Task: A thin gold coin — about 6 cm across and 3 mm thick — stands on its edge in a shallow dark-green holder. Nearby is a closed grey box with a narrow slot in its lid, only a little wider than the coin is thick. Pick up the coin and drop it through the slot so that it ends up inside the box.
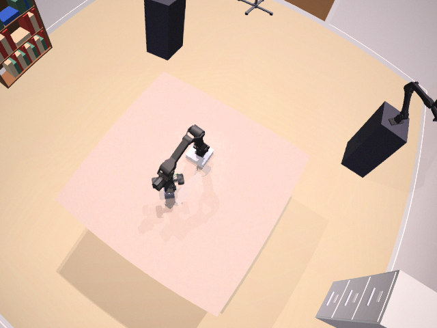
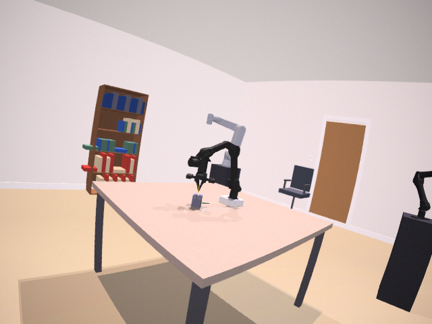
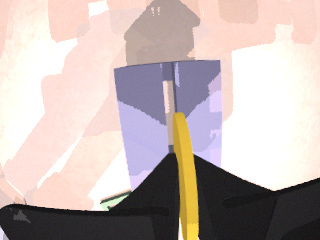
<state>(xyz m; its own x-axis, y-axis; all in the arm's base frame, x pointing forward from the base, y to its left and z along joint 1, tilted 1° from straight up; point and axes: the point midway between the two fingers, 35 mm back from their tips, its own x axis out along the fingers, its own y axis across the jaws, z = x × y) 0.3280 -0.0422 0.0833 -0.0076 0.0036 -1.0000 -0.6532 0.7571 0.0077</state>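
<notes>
My gripper tip is 2 cm below the gold coin.
</notes>
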